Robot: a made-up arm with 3 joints. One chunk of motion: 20 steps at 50 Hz.
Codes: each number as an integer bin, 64 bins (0 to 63) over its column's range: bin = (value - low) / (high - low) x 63, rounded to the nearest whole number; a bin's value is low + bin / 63 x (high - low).
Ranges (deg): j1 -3..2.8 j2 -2.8..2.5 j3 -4.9..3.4
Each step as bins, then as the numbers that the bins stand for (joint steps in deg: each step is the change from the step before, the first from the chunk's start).
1 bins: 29 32 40
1 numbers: -0.330 -0.108 0.370
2 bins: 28 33 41
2 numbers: -0.422 -0.024 0.502
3 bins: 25 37 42
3 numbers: -0.698 0.313 0.633
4 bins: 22 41 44
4 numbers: -0.975 0.649 0.897
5 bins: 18 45 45
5 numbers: -1.343 0.986 1.029
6 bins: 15 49 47
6 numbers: -1.619 1.322 1.292
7 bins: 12 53 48
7 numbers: -1.895 1.659 1.424
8 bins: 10 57 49
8 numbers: -2.079 1.995 1.556
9 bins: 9 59 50
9 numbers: -2.171 2.163 1.687
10 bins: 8 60 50
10 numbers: -2.263 2.248 1.687
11 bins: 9 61 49
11 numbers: -2.171 2.332 1.556
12 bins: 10 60 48
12 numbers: -2.079 2.248 1.424
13 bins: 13 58 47
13 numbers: -1.803 2.079 1.292
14 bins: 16 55 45
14 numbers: -1.527 1.827 1.029
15 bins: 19 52 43
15 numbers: -1.251 1.575 0.765
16 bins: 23 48 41
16 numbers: -0.883 1.238 0.502
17 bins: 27 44 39
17 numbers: -0.514 0.902 0.238
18 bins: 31 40 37
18 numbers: -0.146 0.565 -0.025
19 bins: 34 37 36
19 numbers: 0.130 0.313 -0.157
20 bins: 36 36 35
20 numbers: 0.314 0.229 -0.289
